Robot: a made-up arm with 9 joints. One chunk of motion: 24 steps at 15 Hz.
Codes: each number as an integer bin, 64 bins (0 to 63) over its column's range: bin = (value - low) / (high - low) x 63, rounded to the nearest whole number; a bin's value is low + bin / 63 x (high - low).
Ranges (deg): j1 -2..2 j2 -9..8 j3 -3..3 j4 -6..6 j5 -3..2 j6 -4..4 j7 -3..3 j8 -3..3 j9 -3..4
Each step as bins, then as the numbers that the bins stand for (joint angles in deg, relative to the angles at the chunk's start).
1 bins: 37 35 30 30 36 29 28 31 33
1 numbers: 0.35 0.44 -0.14 -0.29 -0.14 -0.32 -0.33 -0.05 0.67
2 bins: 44 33 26 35 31 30 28 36 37
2 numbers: 0.79 -0.10 -0.52 0.67 -0.54 -0.19 -0.33 0.43 1.11
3 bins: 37 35 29 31 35 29 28 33 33
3 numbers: 0.35 0.44 -0.24 -0.10 -0.22 -0.32 -0.33 0.14 0.67
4 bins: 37 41 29 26 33 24 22 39 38
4 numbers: 0.35 2.06 -0.24 -1.05 -0.38 -0.95 -0.90 0.71 1.22
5 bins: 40 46 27 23 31 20 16 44 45
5 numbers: 0.54 3.41 -0.43 -1.62 -0.54 -1.46 -1.48 1.19 2.00
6 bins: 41 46 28 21 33 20 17 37 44
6 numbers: 0.60 3.41 -0.33 -2.00 -0.38 -1.46 -1.38 0.52 1.89
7 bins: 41 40 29 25 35 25 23 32 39
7 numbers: 0.60 1.79 -0.24 -1.24 -0.22 -0.83 -0.81 0.05 1.33
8 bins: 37 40 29 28 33 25 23 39 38
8 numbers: 0.35 1.79 -0.24 -0.67 -0.38 -0.83 -0.81 0.71 1.22
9 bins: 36 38 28 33 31 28 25 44 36
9 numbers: 0.29 1.25 -0.33 0.29 -0.54 -0.44 -0.62 1.19 1.00
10 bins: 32 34 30 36 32 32 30 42 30
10 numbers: 0.03 0.17 -0.14 0.86 -0.46 0.06 -0.14 1.00 0.33
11 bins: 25 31 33 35 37 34 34 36 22
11 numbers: -0.41 -0.63 0.14 0.67 -0.06 0.32 0.24 0.43 -0.56
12 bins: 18 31 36 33 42 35 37 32 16
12 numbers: -0.86 -0.63 0.43 0.29 0.33 0.44 0.52 0.05 -1.22
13 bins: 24 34 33 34 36 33 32 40 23
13 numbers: -0.48 0.17 0.14 0.48 -0.14 0.19 0.05 0.81 -0.44
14 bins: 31 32 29 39 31 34 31 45 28
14 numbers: -0.03 -0.37 -0.24 1.43 -0.54 0.32 -0.05 1.29 0.11
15 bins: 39 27 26 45 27 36 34 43 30
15 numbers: 0.48 -1.71 -0.52 2.57 -0.86 0.57 0.24 1.10 0.33
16 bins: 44 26 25 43 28 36 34 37 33
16 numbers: 0.79 -1.98 -0.62 2.19 -0.78 0.57 0.24 0.52 0.67
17 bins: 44 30 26 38 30 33 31 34 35
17 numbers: 0.79 -0.90 -0.52 1.24 -0.62 0.19 -0.05 0.24 0.89
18 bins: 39 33 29 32 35 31 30 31 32
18 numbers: 0.48 -0.10 -0.24 0.10 -0.22 -0.06 -0.14 -0.05 0.56
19 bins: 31 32 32 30 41 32 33 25 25
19 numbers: -0.03 -0.37 0.05 -0.29 0.25 0.06 0.14 -0.62 -0.22
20 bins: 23 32 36 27 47 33 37 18 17
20 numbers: -0.54 -0.37 0.43 -0.86 0.73 0.19 0.52 -1.29 -1.11
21 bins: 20 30 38 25 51 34 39 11 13
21 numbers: -0.73 -0.90 0.62 -1.24 1.05 0.32 0.71 -1.95 -1.56
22 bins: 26 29 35 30 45 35 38 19 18
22 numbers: -0.35 -1.17 0.33 -0.29 0.57 0.44 0.62 -1.19 -1.00
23 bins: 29 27 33 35 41 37 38 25 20
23 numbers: -0.16 -1.71 0.14 0.67 0.25 0.70 0.62 -0.62 -0.78
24 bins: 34 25 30 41 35 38 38 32 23
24 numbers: 0.16 -2.25 -0.14 1.81 -0.22 0.83 0.62 0.05 -0.44
